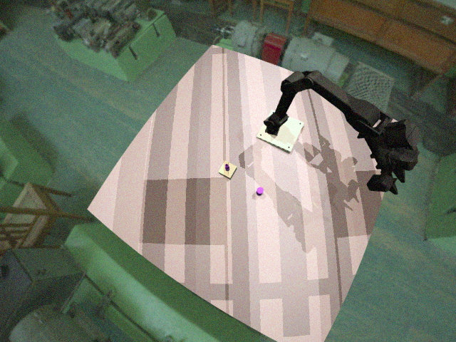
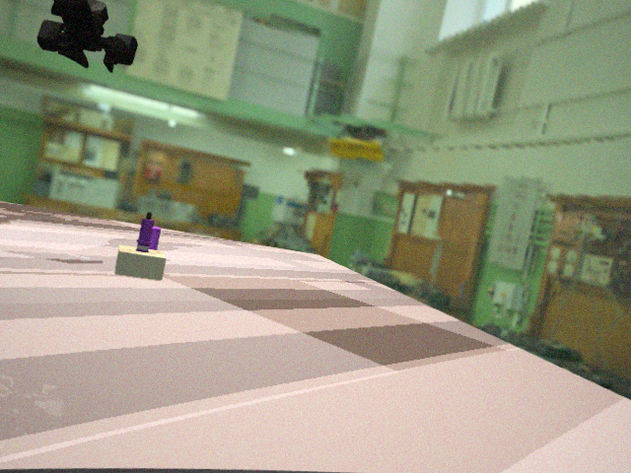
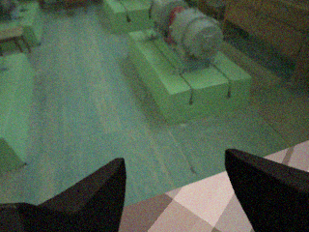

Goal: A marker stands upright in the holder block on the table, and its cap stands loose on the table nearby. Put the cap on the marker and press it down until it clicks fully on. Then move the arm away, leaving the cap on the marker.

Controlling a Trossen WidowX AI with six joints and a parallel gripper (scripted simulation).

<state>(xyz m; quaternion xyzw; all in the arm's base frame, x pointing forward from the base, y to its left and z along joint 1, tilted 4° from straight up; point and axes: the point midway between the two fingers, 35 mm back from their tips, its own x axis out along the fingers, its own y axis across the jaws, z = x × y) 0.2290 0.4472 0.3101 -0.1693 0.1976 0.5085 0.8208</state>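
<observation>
My gripper tip is 41 cm to the left of the purple marker cap, 32 cm above it and 9 cm short of it. Also, from my gripper tip: holder block (58 cm to the right, 33 cm below, 4 cm ahead).
</observation>
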